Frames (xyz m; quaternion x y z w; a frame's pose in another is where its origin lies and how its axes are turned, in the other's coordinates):
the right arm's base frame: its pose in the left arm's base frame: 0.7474 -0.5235 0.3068 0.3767 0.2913 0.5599 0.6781
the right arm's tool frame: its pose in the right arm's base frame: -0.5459 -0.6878 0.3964 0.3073 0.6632 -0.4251 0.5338
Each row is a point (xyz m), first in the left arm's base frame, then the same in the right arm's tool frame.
Working: the left arm's base frame: its pose in the right arm's tool frame: 0.9750 1.4697 -0.2975 0.0857 -0.9374 -0.1709 0.2910

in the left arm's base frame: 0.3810 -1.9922 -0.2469
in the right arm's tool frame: 0.9279 -0.5428 -0.6480
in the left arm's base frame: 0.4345 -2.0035 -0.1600
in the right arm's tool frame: 0.8350 -0.5436 -0.6916
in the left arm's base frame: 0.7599 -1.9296 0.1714
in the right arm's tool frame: 0.3745 -0.4701 -0.7521
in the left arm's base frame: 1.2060 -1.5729 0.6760
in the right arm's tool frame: -0.3015 -0.1190 -0.7793
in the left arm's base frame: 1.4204 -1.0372 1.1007
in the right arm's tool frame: -0.7533 0.4366 -0.7982
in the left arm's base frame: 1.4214 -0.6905 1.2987
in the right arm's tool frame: -0.8892 0.8113 -0.8221
